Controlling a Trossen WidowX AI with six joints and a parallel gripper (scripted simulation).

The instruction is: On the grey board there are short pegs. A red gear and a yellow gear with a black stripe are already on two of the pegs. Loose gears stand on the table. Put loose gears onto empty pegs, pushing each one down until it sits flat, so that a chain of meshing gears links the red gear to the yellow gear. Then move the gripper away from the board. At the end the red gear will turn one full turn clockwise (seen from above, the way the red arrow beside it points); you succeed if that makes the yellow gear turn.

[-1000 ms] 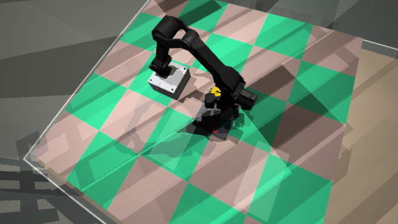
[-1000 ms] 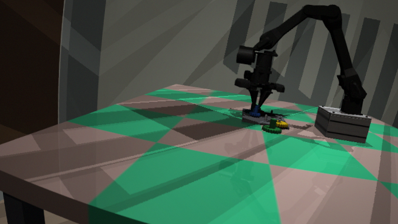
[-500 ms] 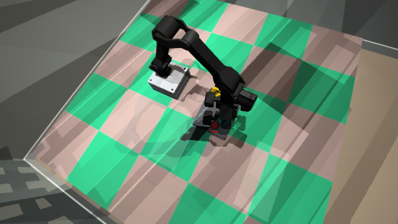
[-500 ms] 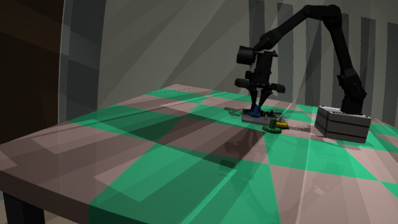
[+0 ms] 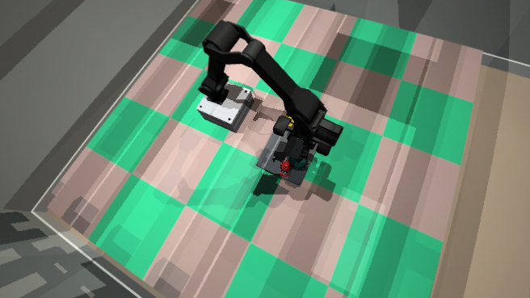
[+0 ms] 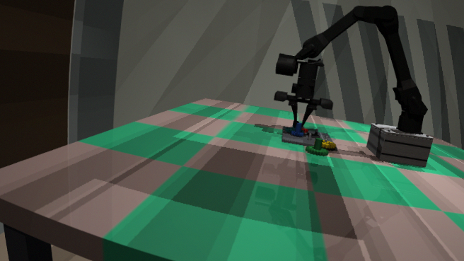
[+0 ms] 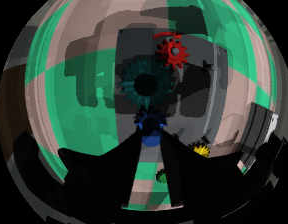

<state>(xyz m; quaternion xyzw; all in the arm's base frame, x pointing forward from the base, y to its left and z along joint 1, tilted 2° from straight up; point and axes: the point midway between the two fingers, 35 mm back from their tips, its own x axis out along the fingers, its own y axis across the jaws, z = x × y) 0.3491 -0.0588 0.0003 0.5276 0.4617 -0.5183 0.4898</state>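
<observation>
The blue gear is 1 cm below my gripper tip. From my gripper tip the other things lie so: yellow gear 8 cm to the left, 8 cm behind, 3 cm below; red gear 9 cm to the right, 3 cm below, 3 cm behind; teal gear 5 cm to the right, 2 cm below.
</observation>
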